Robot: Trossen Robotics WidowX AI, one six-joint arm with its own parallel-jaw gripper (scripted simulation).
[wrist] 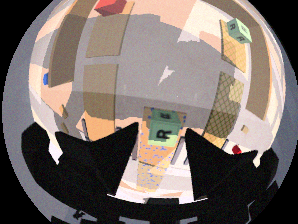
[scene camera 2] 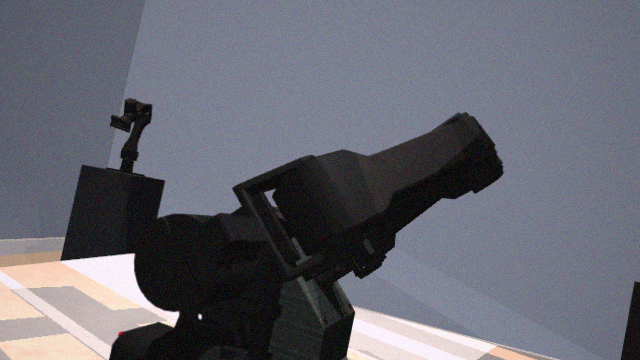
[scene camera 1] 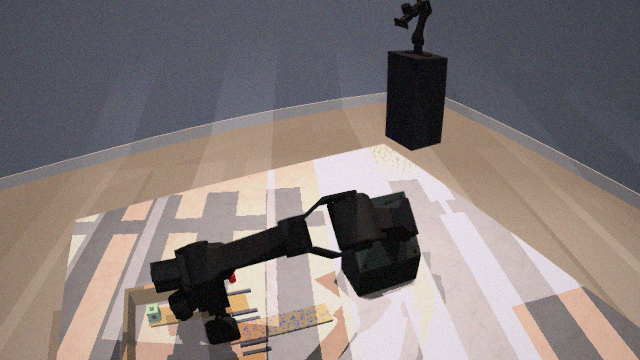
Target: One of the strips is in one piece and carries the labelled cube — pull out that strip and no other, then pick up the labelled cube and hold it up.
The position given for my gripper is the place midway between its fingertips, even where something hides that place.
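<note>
There is a speckled strip (wrist: 154,161) that I can see, while in scene camera 2 the strip is out of frame. My gripper (scene camera 1: 223,329) is visible too, and the wrist view gives me another sight of the gripper (wrist: 162,129).
</note>
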